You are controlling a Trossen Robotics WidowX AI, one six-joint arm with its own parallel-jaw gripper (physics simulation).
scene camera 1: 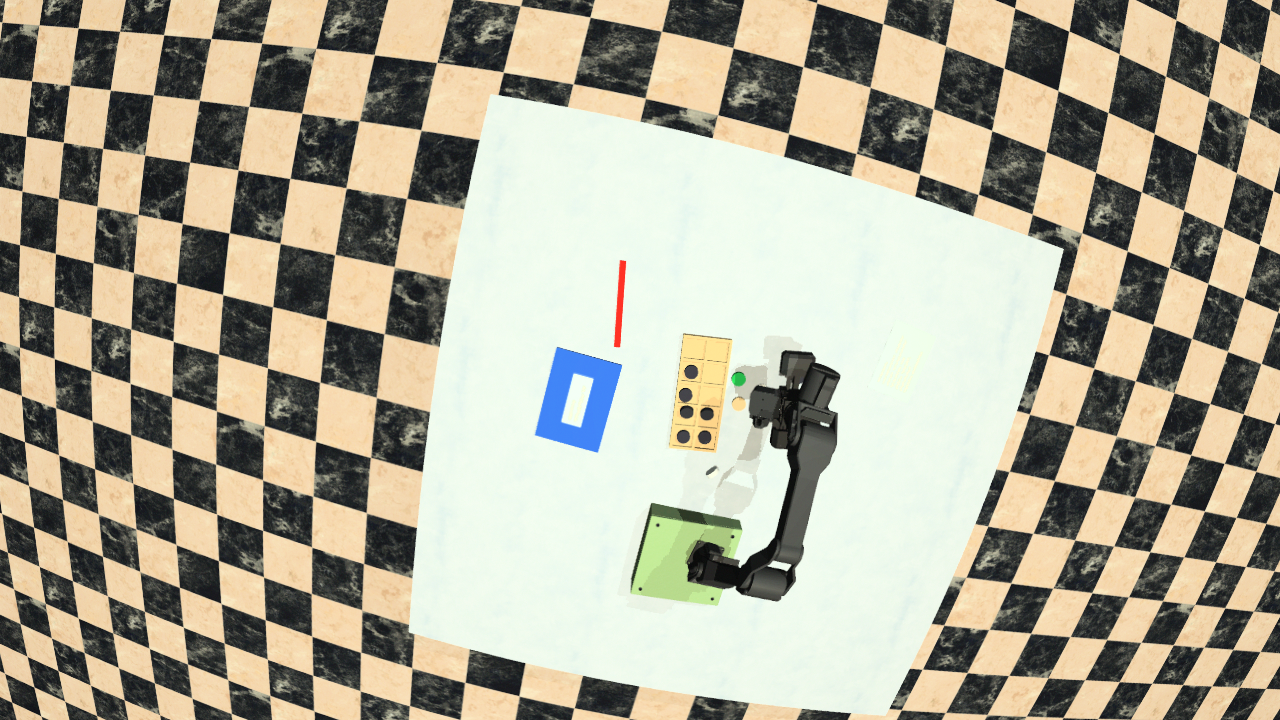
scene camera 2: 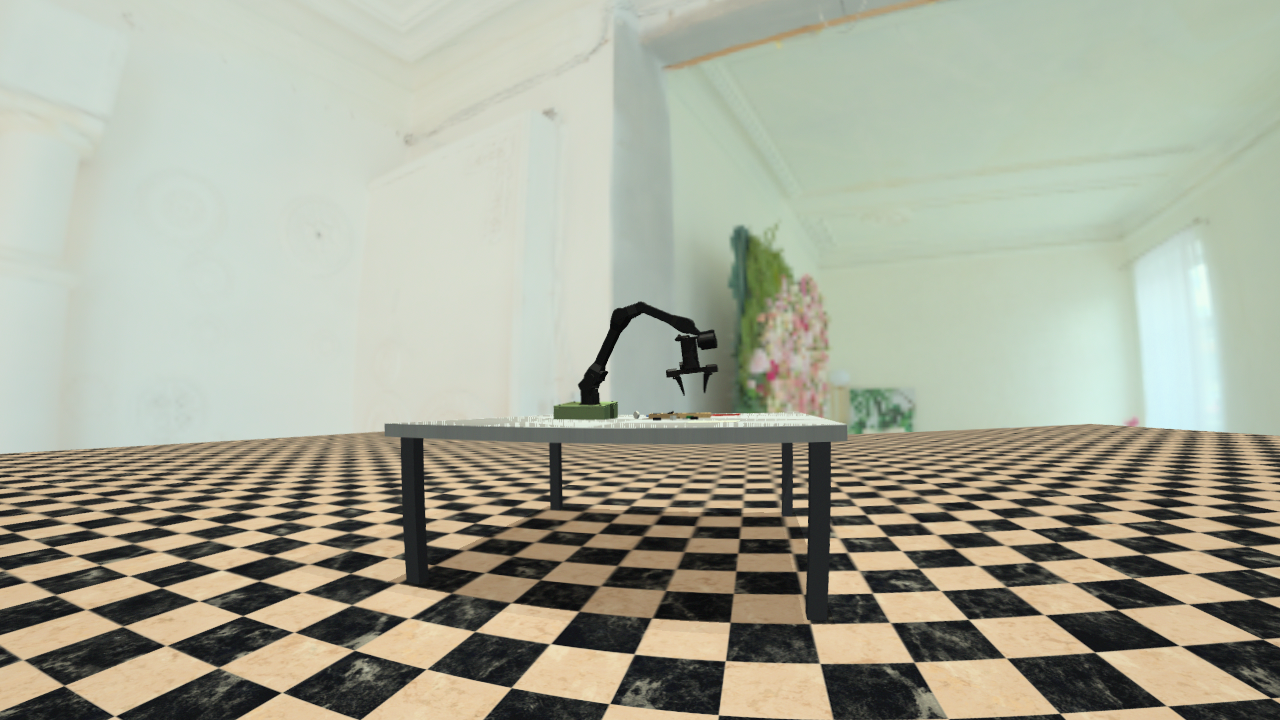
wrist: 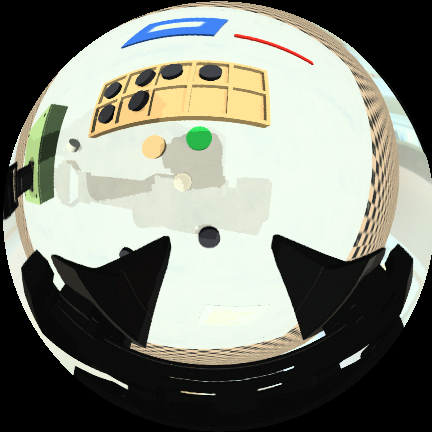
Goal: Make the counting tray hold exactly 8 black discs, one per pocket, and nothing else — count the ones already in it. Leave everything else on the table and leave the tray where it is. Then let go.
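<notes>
The tan counting tray (scene camera 1: pixel 716 370) (wrist: pixel 207 101) has two rows of pockets. In the wrist view its far row has a black disc in every pocket but the rightmost. Its near row has black discs in the two leftmost pockets; the three to their right are empty. My gripper (scene camera 2: pixel 694 392) (wrist: pixel 221 241) is open and empty, high above the table, to the tray's right in scene camera 1. A loose black disc (wrist: pixel 209 237) shows between the fingertips in the wrist view, on the table below. Another dark disc (wrist: pixel 125 251) is partly hidden behind the left finger.
A green disc (scene camera 1: pixel 738 378) (wrist: pixel 199 138), a tan disc (scene camera 1: pixel 738 403) (wrist: pixel 153 147) and a cream disc (wrist: pixel 182 182) lie beside the tray. Also there: small grey piece (scene camera 1: pixel 711 470) (wrist: pixel 74 145), blue frame (scene camera 1: pixel 547 402) (wrist: pixel 136 40), red stick (scene camera 1: pixel 619 304), pale yellow patch (scene camera 1: pixel 897 362) (wrist: pixel 233 315), green base (scene camera 1: pixel 657 559).
</notes>
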